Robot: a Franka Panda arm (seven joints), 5 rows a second.
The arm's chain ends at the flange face. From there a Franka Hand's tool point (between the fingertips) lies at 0.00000 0.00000 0.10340 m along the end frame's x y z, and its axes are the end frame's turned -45 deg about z.
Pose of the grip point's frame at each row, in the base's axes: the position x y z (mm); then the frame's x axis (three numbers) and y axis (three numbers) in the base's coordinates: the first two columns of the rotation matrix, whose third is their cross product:
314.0, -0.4, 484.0, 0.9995, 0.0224, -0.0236, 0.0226, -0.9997, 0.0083
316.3, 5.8, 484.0, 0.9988, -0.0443, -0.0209, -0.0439, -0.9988, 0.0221
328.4, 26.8, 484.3, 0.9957, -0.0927, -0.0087, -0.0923, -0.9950, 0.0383
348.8, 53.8, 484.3, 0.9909, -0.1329, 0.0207, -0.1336, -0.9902, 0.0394
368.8, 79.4, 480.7, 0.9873, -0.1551, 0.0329, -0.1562, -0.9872, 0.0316
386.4, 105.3, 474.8, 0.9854, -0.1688, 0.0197, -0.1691, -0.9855, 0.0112
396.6, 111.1, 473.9, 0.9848, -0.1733, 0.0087, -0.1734, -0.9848, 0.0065
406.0, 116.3, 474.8, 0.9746, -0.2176, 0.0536, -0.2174, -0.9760, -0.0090
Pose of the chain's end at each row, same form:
316.4, 0.5, 587.4, 0.7227, -0.6911, -0.0108, -0.6908, -0.7227, 0.0226
318.6, 8.0, 587.4, 0.6752, -0.7376, 0.0008, -0.7373, -0.6749, 0.0304
329.7, 30.7, 587.6, 0.6388, -0.7691, 0.0209, -0.7693, -0.6380, 0.0332
347.2, 58.1, 587.6, 0.6062, -0.7942, 0.0425, -0.7951, -0.6062, 0.0132
365.9, 83.2, 584.0, 0.5877, -0.8077, 0.0456, -0.8086, -0.5884, -0.0009
384.6, 106.8, 578.2, 0.5772, -0.8162, 0.0218, -0.8164, -0.5775, -0.0060
395.8, 111.9, 577.3, 0.5737, -0.8189, 0.0107, -0.8190, -0.5738, -0.0016
400.4, 116.6, 578.0, 0.5354, -0.8440, 0.0315, -0.8429, -0.5363, -0.0443

